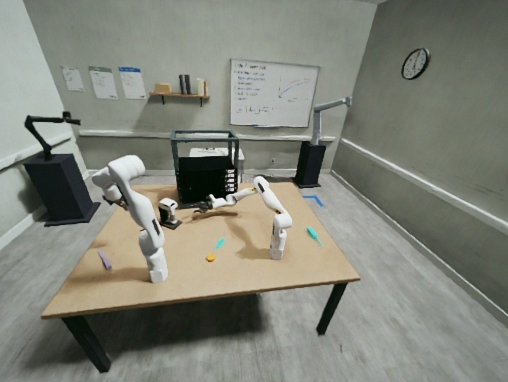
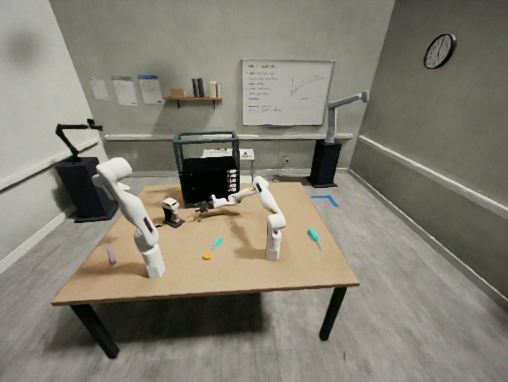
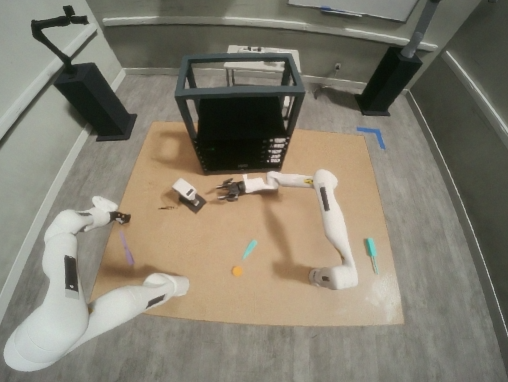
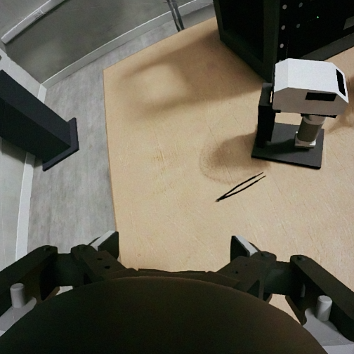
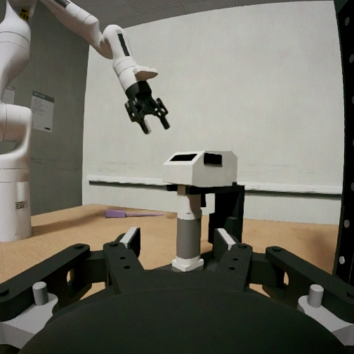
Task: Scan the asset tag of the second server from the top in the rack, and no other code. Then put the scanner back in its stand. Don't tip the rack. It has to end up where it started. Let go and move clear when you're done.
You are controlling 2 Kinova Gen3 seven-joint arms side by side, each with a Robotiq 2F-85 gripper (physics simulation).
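Where they show: left gripper, fingertip midpoint: [image 1: 119,207] [image 3: 120,210]; right gripper, fingertip midpoint: [image 1: 192,209] [image 2: 193,208] [image 3: 217,193]; left arm's base, link origin: [image 1: 159,275] [image 2: 157,271] [image 3: 180,284]; right arm's base, link origin: [image 1: 275,254] [image 2: 272,255] [image 3: 316,277].
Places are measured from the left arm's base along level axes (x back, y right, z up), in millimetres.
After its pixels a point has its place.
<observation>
The white scanner [image 1: 168,204] {x -439, y 25, z 205 mm} [image 2: 171,203] {x -445, y 31, z 205 mm} [image 3: 185,189] {x -460, y 28, z 207 mm} [image 4: 310,87] [image 5: 200,169] sits upright in its black stand [image 4: 287,159] [image 3: 196,206] {x -439, y 45, z 28 mm}, its grey handle pointing down. The dark rack [image 1: 205,132] {x -927, y 317, z 598 mm} [image 2: 206,134] {x -925, y 300, z 594 mm} [image 3: 240,91] {x -683, y 317, z 611 mm} stands upright at the back of the table, servers stacked inside, white tags at their right ends. My right gripper [image 3: 219,191] {x -477, y 180, z 123 mm} [image 5: 176,239] is open and empty, low in front of the rack, facing the scanner; the handle shows beyond its fingertips. My left gripper [image 4: 174,245] [image 3: 128,218] is open and empty, above the table's left edge, away from the scanner.
Black tweezers [image 4: 240,187] [image 3: 166,207] {x -432, y -147, z 4 mm} lie beside the stand. A purple tool [image 3: 127,248] {x -178, y -333, z 10 mm} lies at the table's left; a teal tool [image 3: 249,249] {x -184, y 362, z 10 mm} and an orange disc [image 3: 237,271] {x -73, y 299, z 19 mm} lie in the middle front. A teal screwdriver [image 3: 371,248] {x -176, y 1072, z 28 mm} lies at the right.
</observation>
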